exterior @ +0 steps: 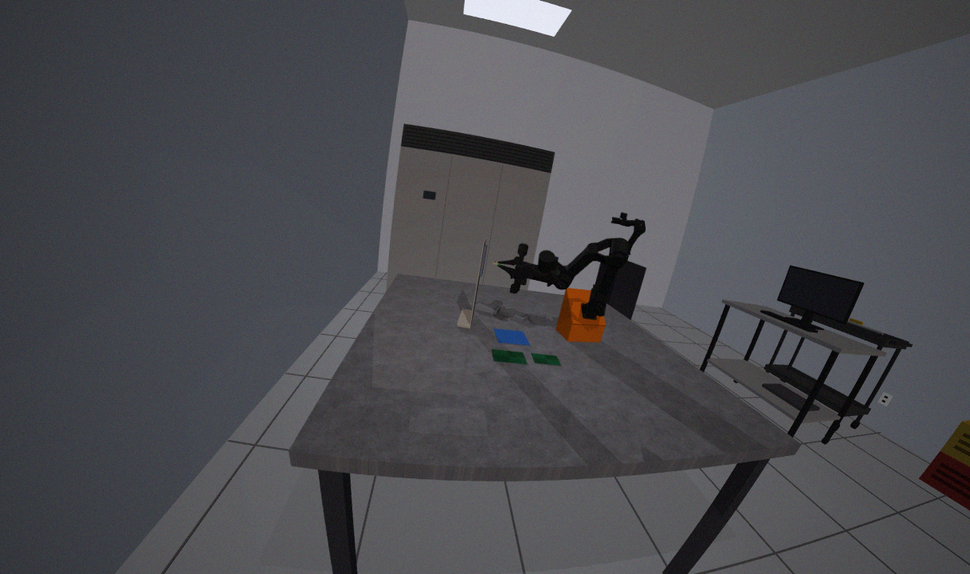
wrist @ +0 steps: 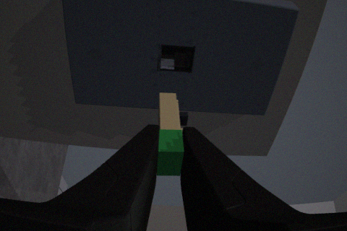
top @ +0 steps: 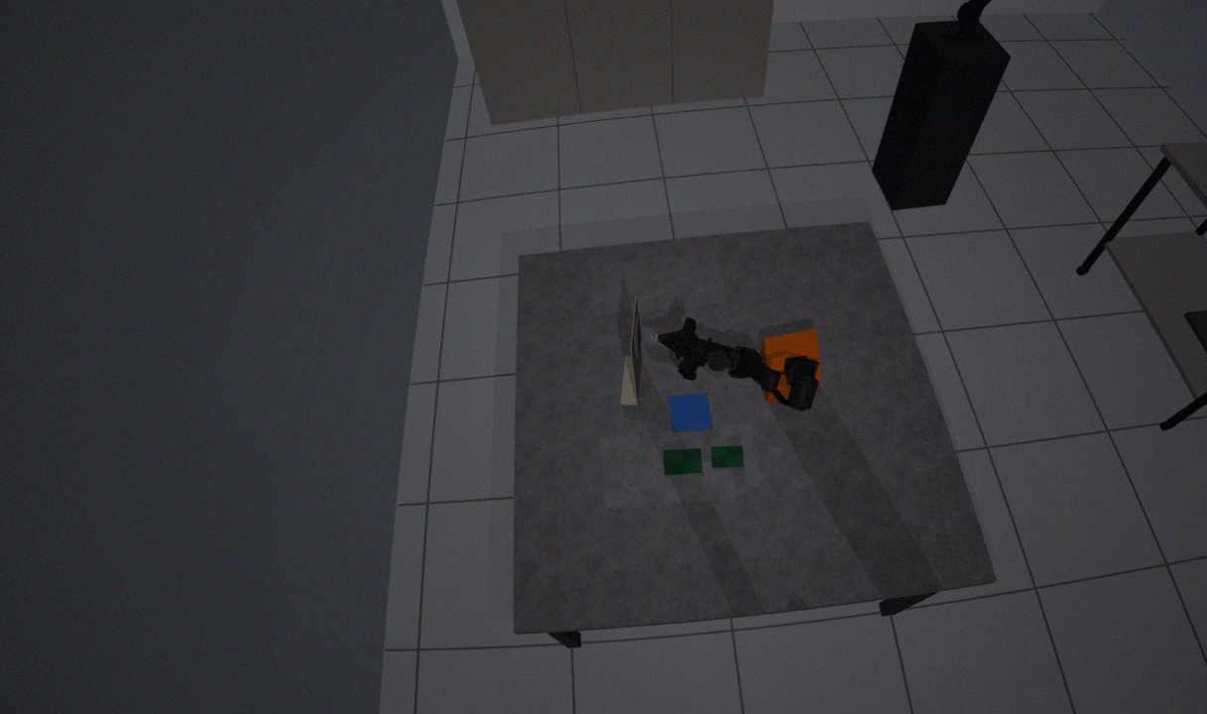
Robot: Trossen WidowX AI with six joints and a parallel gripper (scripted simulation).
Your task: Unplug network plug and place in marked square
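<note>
My gripper tip is 70 mm past the blue marked square, 120 mm to the right of it and 250 mm above it. Round my gripper tip: pale tab 10 mm ahead; then upright panel 70 mm ahead, 10 mm to the right, 100 mm below; then network plug right at my gripper tip.
</note>
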